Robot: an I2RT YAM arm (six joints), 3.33 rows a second.
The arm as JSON. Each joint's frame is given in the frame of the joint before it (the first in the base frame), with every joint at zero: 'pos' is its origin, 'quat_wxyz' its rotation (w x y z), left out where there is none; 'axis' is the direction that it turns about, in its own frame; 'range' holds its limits. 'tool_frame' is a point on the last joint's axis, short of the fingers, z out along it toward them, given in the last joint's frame.
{
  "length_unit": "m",
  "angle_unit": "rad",
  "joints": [
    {
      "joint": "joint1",
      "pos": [
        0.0,
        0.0,
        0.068
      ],
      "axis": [
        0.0,
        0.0,
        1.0
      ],
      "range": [
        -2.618,
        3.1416
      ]
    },
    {
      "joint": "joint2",
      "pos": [
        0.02,
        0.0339,
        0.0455
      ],
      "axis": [
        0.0,
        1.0,
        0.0
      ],
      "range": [
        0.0,
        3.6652
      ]
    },
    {
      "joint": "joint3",
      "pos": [
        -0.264,
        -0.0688,
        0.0
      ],
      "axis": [
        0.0,
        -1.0,
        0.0
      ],
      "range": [
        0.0,
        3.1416
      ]
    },
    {
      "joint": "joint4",
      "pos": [
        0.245,
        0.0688,
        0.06
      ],
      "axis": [
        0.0,
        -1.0,
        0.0
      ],
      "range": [
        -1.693,
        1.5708
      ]
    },
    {
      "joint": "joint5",
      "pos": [
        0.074,
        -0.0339,
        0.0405
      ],
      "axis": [
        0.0,
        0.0,
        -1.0
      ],
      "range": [
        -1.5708,
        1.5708
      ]
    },
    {
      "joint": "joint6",
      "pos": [
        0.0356,
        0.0,
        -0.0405
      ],
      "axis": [
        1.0,
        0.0,
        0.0
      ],
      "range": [
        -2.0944,
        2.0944
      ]
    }
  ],
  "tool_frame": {
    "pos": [
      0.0,
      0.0,
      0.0
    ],
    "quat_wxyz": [
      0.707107,
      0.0,
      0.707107,
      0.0
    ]
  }
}
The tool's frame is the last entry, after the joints.
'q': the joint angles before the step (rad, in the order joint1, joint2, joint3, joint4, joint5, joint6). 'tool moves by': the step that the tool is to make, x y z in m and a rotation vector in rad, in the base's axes. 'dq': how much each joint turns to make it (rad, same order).
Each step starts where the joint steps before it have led.
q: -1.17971, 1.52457, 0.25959, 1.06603, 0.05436, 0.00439
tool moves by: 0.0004, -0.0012, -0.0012, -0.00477, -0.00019, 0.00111
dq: -0.00054, 0.01617, 0.00184, 0.01892, -0.00130, -0.00194
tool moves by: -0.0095, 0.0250, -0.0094, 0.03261, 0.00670, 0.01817
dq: 0.00029, -0.06657, -0.10512, 0.00574, -0.01878, 0.00235
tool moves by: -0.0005, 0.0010, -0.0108, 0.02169, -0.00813, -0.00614
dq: 0.00000, 0.07763, -0.01523, 0.07531, 0.00228, 0.01679
